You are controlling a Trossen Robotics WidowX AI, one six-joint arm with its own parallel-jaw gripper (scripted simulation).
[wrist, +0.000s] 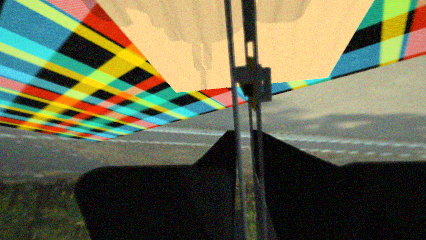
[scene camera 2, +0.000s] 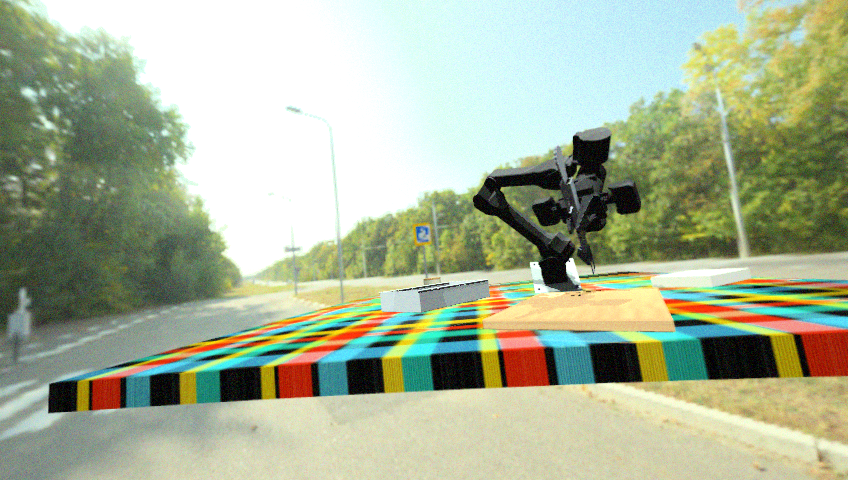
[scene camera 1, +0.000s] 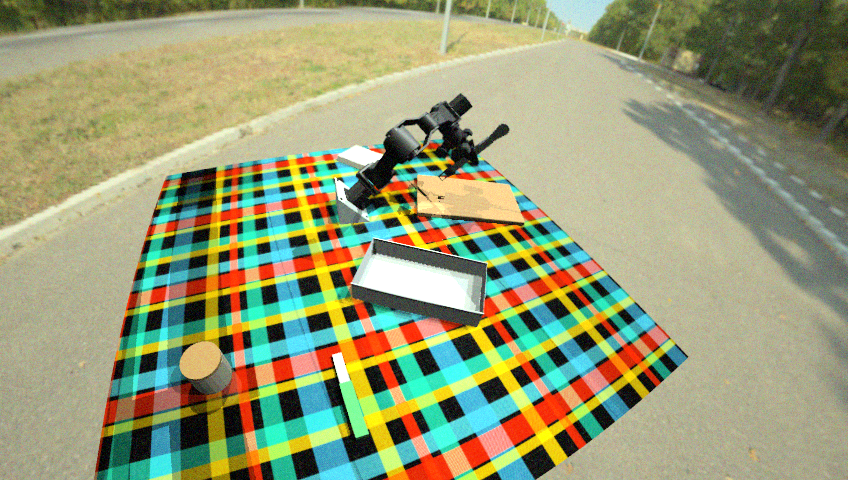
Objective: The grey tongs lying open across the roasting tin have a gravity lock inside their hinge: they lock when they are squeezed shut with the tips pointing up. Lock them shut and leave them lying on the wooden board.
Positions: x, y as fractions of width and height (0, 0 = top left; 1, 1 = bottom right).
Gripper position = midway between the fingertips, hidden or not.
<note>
In view: the gripper (scene camera 2: 0.68, 0.48), a flat white block (scene camera 2: 0.84, 0.58), a wooden board (scene camera 2: 0.75, 0.64) and a roasting tin (scene camera 1: 0.52, 0.60).
The gripper also shows in the wrist view (wrist: 0.57, 0.57). The wooden board shows as well in the wrist view (wrist: 0.45, 0.22) and in scene camera 1 (scene camera 1: 0.53, 0.41). The roasting tin also shows in scene camera 2 (scene camera 2: 0.49, 0.62). The wrist view misses the flat white block: it is out of frame.
</note>
